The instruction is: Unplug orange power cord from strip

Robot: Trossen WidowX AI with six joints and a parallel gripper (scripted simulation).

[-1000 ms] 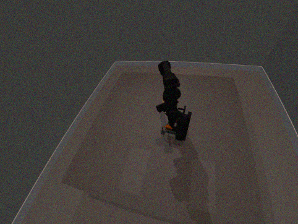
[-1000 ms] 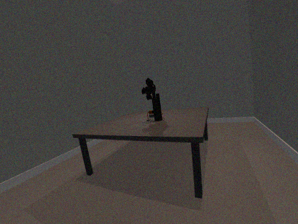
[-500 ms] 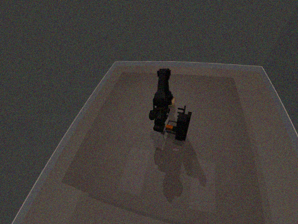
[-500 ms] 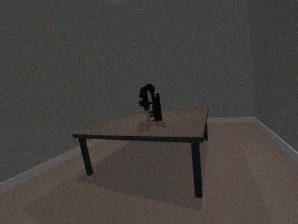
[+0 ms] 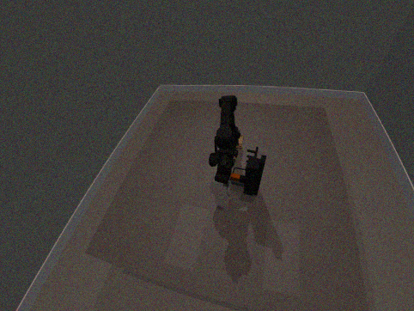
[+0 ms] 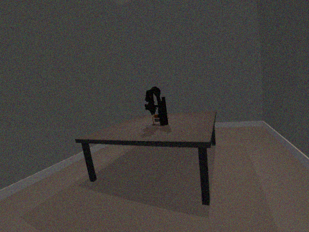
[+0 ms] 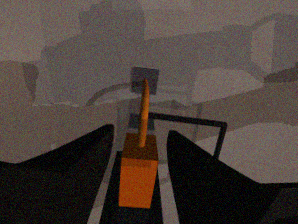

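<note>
Right now my gripper tip is 6 cm to the right of the orange plug, 1 cm short of it and 1 cm above it.
</note>
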